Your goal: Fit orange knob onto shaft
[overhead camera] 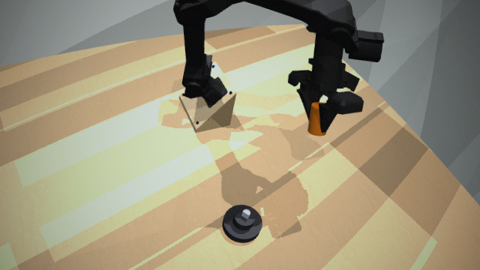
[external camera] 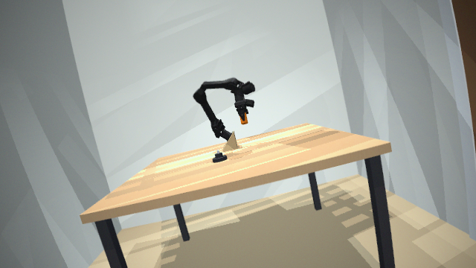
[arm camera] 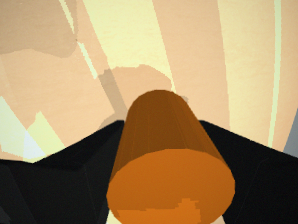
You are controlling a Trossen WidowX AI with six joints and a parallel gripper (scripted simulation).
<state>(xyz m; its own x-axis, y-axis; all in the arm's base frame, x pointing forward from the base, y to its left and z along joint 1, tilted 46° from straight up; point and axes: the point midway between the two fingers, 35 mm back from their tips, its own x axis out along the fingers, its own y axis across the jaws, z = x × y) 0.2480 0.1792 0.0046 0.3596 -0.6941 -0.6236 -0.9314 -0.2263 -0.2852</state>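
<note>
My gripper tip is 1 cm past the orange knob and 3 cm below it. Also, from my gripper tip: pedestal with D-shaped shaft 8 cm ahead, 18 cm to the right, 15 cm below.
</note>
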